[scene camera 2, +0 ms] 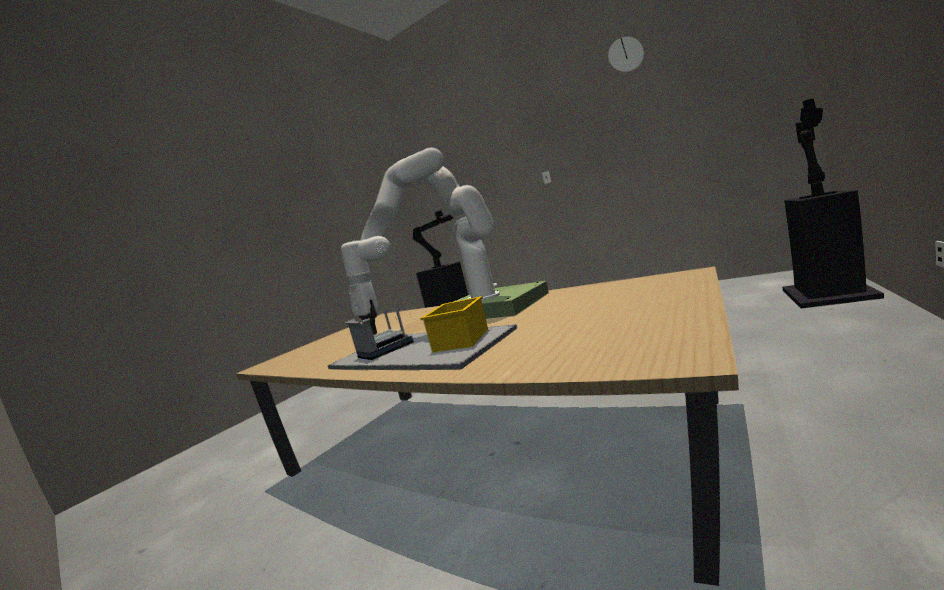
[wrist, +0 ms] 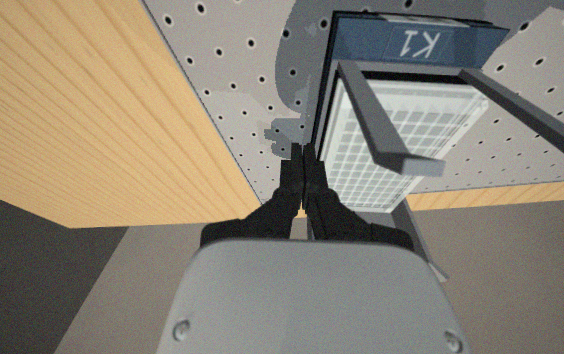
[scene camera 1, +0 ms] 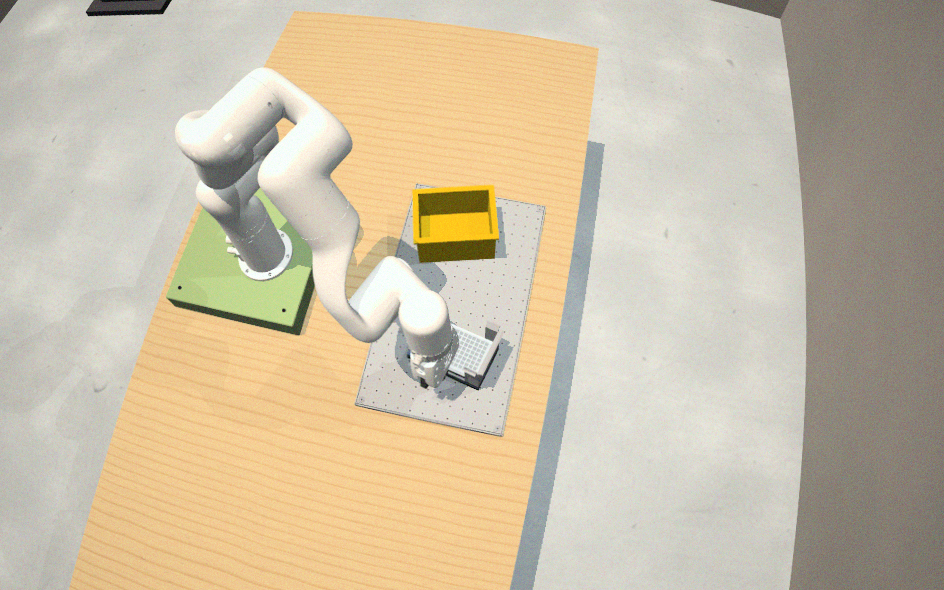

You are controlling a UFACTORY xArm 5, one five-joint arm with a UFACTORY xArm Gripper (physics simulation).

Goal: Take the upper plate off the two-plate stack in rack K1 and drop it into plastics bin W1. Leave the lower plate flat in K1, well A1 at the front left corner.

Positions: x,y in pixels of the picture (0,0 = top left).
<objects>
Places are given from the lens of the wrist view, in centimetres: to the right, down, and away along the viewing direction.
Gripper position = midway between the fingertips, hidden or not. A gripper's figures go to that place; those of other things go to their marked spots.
gripper [wrist: 301,157]: 2, -2, 14
pale gridded plate [wrist: 430,118]: 9, -4, 11
black gridded plate [wrist: 378,75]: 6, -6, 11
</objects>
